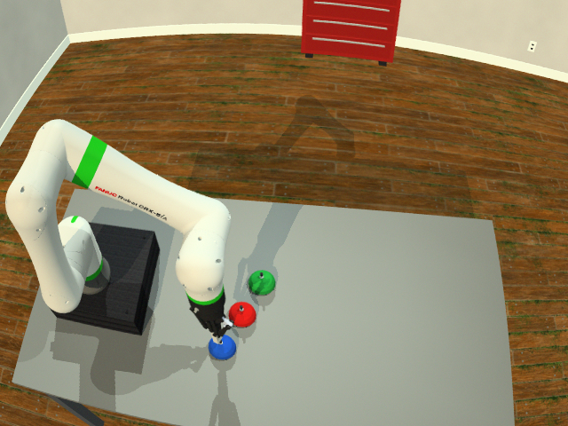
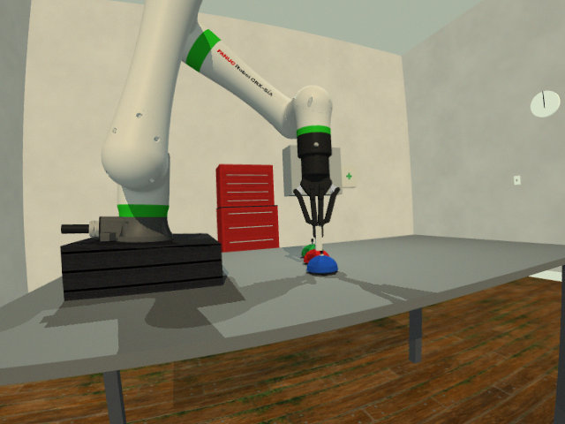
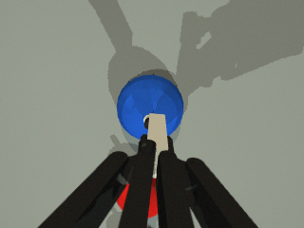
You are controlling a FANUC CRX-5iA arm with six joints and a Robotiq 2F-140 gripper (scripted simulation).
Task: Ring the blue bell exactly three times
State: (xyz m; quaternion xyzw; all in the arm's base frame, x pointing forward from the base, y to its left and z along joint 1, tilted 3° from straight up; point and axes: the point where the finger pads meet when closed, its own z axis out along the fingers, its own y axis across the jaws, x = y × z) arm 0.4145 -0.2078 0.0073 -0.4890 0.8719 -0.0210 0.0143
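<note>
The blue bell lies 6 cm below my hand and 1 cm ahead of it. Round my hand: red bell (11 cm to the left, 7 cm ahead, 5 cm below); then green bell (22 cm to the left, 14 cm ahead, 5 cm below).
</note>
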